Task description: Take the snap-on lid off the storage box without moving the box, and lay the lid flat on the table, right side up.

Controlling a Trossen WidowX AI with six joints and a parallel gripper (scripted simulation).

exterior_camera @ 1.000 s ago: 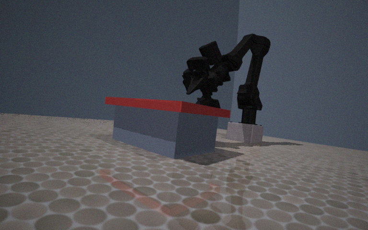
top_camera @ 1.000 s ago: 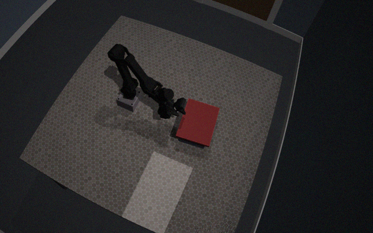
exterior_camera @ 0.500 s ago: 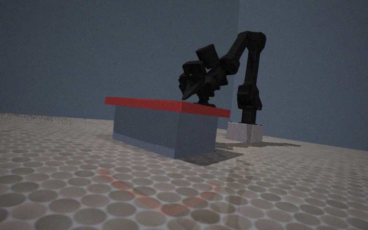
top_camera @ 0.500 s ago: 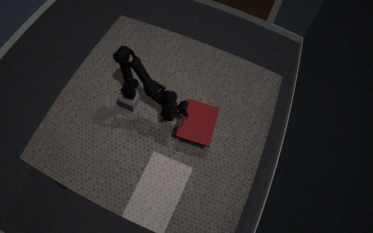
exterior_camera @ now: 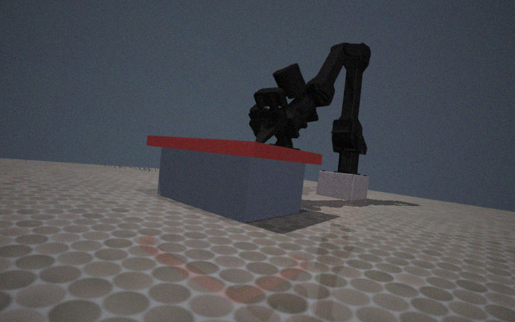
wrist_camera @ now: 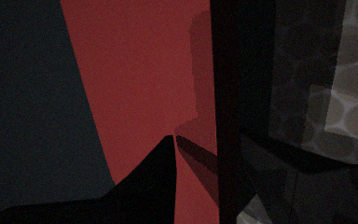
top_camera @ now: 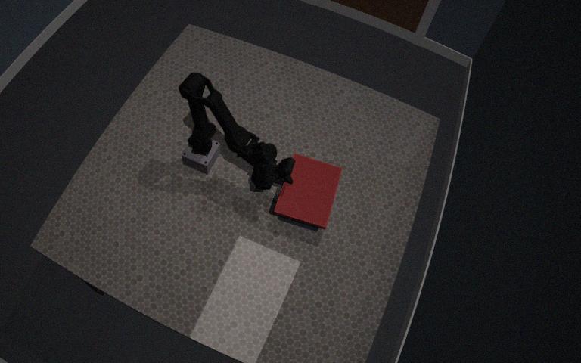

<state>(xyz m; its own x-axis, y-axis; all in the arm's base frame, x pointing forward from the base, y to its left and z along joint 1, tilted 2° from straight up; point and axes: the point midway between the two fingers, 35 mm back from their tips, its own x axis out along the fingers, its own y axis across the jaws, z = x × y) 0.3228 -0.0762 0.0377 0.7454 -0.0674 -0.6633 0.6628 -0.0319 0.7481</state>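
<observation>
The flat red lid lies 8 cm ahead of my gripper tip and 1 cm to the right of it. The rest, counted from my gripper tip: blue-grey storage box 7 cm ahead, 1 cm to the right, 4 cm below.
</observation>
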